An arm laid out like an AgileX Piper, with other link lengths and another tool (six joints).
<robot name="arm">
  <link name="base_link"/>
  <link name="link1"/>
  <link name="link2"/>
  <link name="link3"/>
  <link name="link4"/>
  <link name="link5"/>
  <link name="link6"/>
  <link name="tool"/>
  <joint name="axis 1" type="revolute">
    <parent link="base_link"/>
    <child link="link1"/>
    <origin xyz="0 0 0.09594" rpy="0 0 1.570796"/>
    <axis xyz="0 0 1"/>
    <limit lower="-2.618" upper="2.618"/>
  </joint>
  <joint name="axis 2" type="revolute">
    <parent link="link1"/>
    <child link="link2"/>
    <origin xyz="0 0 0" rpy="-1.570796 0 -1.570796"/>
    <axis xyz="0 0 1"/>
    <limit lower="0" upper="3.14"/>
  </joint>
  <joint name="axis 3" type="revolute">
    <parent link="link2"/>
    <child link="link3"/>
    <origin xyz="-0.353 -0.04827 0" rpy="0 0 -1.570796"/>
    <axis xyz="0 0 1"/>
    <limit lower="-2.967" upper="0"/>
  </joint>
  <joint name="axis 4" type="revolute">
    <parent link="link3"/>
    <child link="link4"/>
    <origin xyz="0.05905 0.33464 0" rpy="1.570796 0 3.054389"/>
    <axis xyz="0 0 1"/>
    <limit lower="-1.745" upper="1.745"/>
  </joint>
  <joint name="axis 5" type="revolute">
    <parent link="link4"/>
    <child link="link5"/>
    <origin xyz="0 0 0" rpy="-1.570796 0 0"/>
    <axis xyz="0 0 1"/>
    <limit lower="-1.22" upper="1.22"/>
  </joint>
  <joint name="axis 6" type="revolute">
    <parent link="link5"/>
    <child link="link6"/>
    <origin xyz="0 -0.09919 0" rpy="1.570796 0 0"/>
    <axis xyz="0 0 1"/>
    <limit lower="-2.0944" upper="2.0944"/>
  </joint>
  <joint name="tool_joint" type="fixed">
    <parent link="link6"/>
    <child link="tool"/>
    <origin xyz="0.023 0.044 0.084" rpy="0 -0.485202 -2.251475"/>
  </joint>
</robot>
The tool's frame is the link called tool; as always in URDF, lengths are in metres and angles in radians.
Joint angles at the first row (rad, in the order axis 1, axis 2, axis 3, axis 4, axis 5, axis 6):
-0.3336, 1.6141, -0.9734, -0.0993, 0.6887, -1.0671
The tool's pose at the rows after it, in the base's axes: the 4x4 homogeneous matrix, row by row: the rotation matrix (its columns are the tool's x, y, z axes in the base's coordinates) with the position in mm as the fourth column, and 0 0 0 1 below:
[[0.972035, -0.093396, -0.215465, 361.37], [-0.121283, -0.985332, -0.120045, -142.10], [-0.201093, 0.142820, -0.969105, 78.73], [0, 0, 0, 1]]
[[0.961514, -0.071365, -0.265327, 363.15], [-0.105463, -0.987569, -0.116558, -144.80], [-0.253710, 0.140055, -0.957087, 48.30], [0, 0, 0, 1]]
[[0.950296, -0.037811, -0.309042, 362.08], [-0.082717, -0.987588, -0.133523, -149.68], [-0.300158, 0.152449, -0.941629, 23.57], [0, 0, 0, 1]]
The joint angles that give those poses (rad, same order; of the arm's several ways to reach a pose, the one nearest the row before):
-0.3337, 1.6841, -0.9734, -0.1131, 0.6434, -1.0694
-0.3336, 1.7628, -0.9734, -0.1280, 0.6172, -1.0725
-0.3337, 1.8271, -0.9734, -0.1653, 0.5963, -1.0719

